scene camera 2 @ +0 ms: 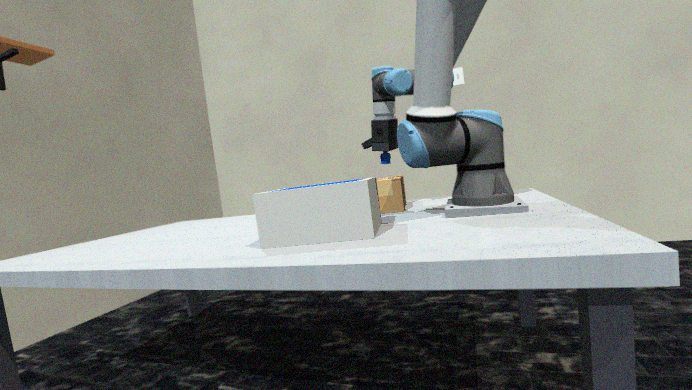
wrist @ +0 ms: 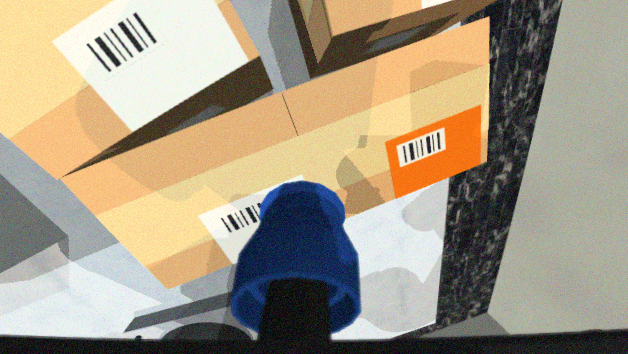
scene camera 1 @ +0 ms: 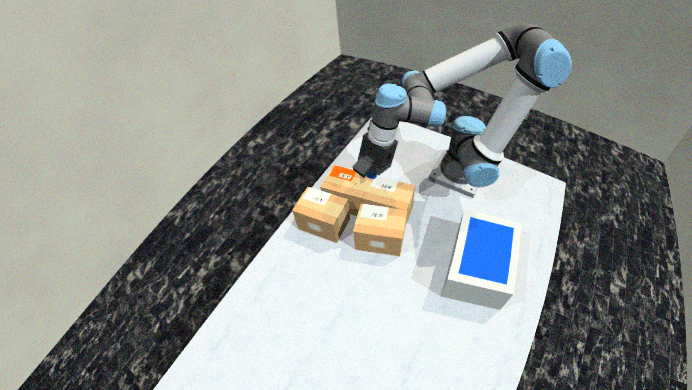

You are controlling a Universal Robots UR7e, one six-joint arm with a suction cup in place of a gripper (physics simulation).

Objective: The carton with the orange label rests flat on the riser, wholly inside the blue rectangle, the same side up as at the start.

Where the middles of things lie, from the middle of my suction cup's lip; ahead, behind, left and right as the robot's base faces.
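Labels:
There's a white riser (wrist: 34, 232) here, and my suction cup is 430 mm to the right of it, 110 mm above it and 20 mm past it.

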